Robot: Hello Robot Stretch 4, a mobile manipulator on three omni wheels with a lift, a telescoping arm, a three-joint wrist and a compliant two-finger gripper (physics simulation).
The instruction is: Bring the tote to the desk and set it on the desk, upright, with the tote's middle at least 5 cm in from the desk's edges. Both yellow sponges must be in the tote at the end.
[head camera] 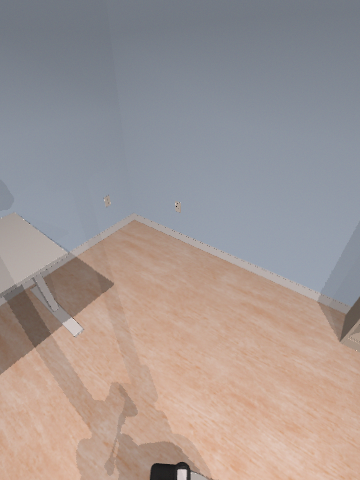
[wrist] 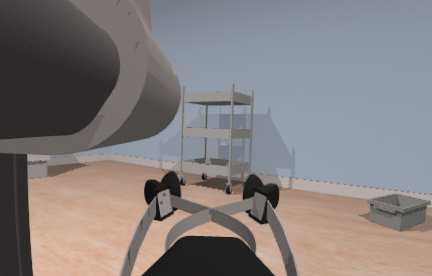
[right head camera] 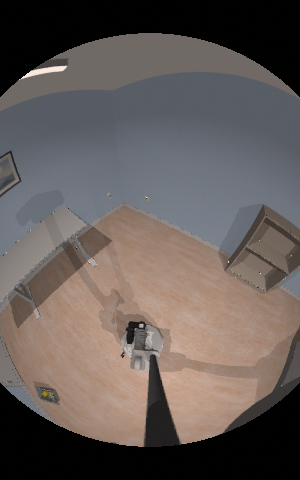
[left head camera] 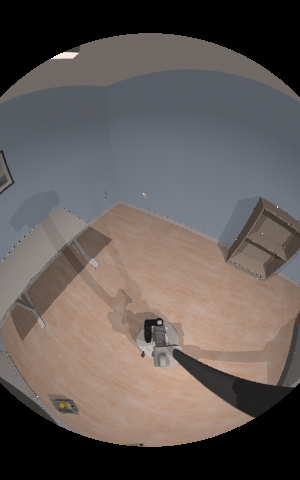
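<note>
The grey tote stands upright on the floor, at the lower left in both side head views and at the right edge in the wrist view. Yellow sponges show inside it as a small patch; I cannot tell them apart, and the tote's walls hide them in the wrist view. The pale desk stands at the left against the wall, away from the tote. My gripper is open, its two fingertips wide apart with no thing between them, well away from the tote.
A three-tier wheeled cart stands near the wall, left of the tote in the wrist view. A brown shelf unit stands by the wall at the right. The desk's leg and foot reach out onto the floor.
</note>
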